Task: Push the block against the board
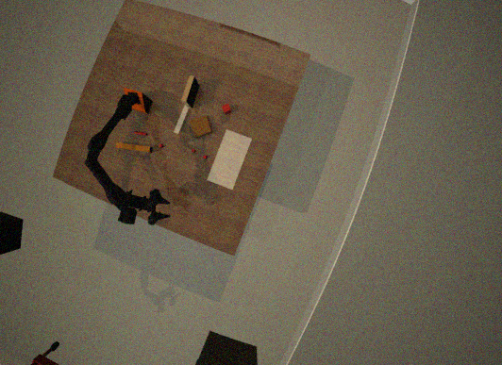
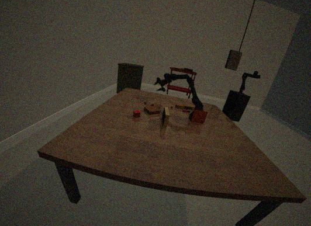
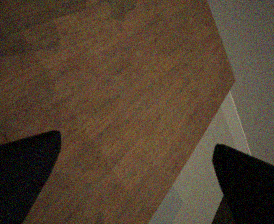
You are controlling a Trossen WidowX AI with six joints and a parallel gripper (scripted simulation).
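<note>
Now: the pale board 50 mm behind my gripper tip, 650 mm to the left of it and 50 mm below it. The rest, counted from my gripper tip: orange stick 330 mm behind, 290 mm to the left, 90 mm below; red cube 170 mm ahead, 610 mm to the left, 90 mm below; brown square block 40 mm ahead, 480 mm to the left, 90 mm below.
</note>
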